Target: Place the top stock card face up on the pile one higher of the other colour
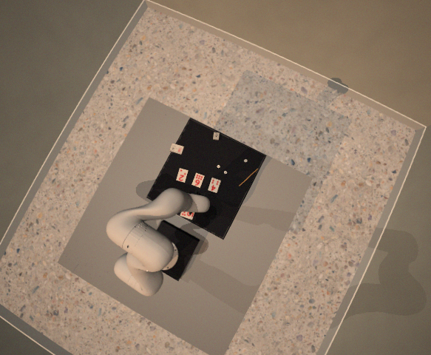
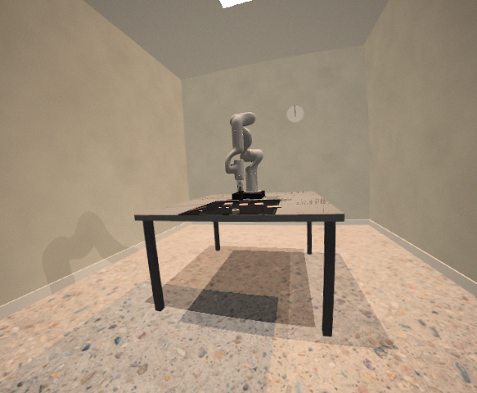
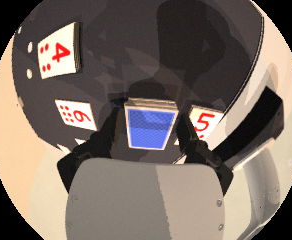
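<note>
My gripper is now 9 cm past the red 5 card, 3 cm above it and 2 cm to the right of it. Also, from my hand: black card cloth 19 cm ahead, 5 cm below, 1 cm to the left; thin wooden stick 30 cm ahead, 26 cm to the right, 3 cm below; small block 47 cm ahead, 5 cm to the left, 2 cm below.
</note>
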